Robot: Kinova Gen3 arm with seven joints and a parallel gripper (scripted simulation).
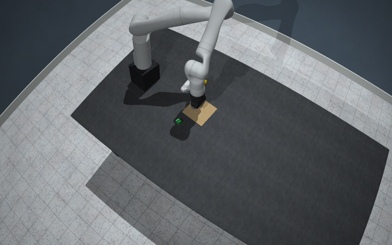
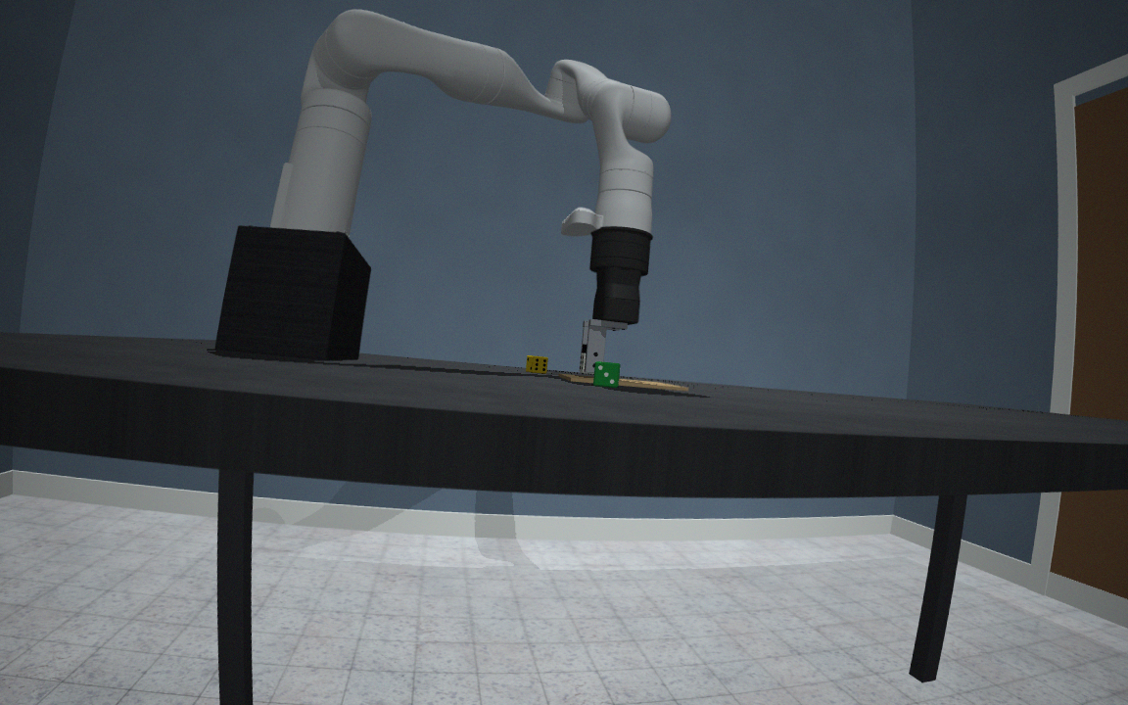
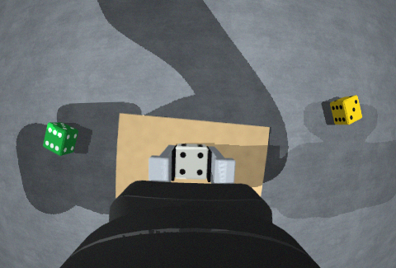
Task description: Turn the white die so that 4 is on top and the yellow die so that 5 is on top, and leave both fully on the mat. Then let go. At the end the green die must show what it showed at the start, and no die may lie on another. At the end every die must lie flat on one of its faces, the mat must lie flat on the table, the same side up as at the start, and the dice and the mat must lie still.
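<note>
Now: hand 1 cm above the white die. Round my hand: green die: 3 cm behind, 13 cm to the right, 2 cm below; yellow die: 2 cm behind, 17 cm to the left, 2 cm below; tan mat: 4 cm ahead, 1 cm to the right, 3 cm below.
</note>
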